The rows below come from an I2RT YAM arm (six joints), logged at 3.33 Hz.
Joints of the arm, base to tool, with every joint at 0 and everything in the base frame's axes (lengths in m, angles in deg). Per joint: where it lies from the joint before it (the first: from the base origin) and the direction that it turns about. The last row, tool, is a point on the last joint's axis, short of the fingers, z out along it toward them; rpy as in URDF.
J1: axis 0 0 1 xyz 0 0 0.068
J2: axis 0 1 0 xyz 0.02 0.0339 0.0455
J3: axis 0 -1 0 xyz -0.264 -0.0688 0
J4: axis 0 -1 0 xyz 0.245 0.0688 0.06
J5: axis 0 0 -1 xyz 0.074 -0.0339 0.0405
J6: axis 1 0 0 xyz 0.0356 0 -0.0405
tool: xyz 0 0 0 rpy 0 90 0
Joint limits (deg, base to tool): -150..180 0..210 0..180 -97..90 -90..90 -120..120
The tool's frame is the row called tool.
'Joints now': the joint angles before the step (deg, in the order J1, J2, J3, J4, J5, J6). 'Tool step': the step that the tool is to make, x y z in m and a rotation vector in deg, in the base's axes. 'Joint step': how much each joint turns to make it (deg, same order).
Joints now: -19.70, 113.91, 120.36, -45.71, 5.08, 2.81
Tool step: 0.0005, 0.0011, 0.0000, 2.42, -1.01, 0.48
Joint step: -0.01, 0.01, 0.02, 0.00, -2.03, 1.72
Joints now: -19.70, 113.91, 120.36, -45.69, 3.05, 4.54
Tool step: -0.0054, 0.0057, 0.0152, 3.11, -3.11, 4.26
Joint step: -0.01, -1.24, 1.23, -0.59, -5.81, 0.47
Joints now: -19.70, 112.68, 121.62, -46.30, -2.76, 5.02
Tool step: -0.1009, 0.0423, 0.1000, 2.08, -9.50, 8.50
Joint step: -0.06, -16.96, 1.11, -9.86, -9.98, -0.38
